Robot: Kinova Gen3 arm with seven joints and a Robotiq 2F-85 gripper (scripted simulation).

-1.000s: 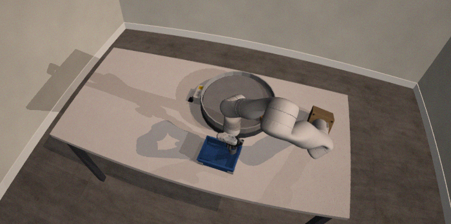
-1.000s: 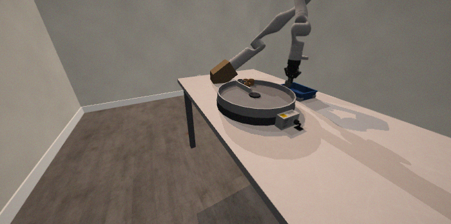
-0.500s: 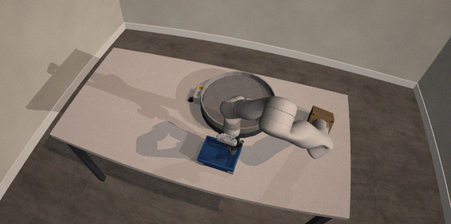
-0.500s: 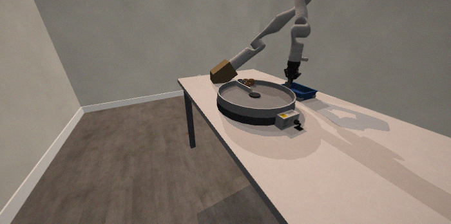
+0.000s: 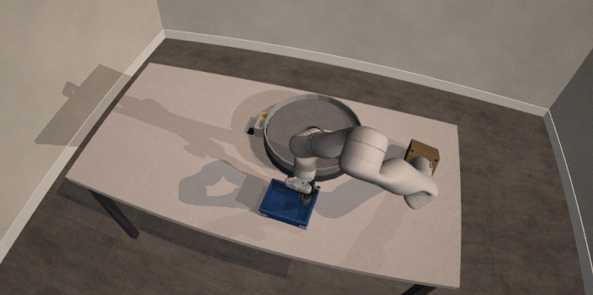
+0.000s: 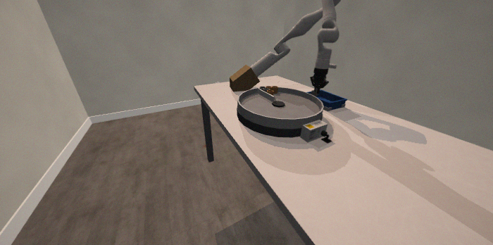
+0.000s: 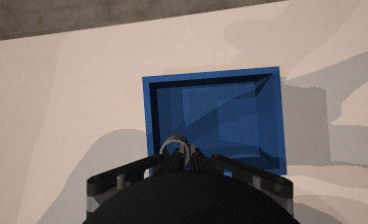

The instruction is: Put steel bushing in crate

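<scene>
Now: hand 4 cm short of the blue crate, 3 cm to the right of it and 5 cm above it. From my hand the other things lie so: turning table (4 cm ahead, 31 cm to the right, 2 cm below).
</scene>
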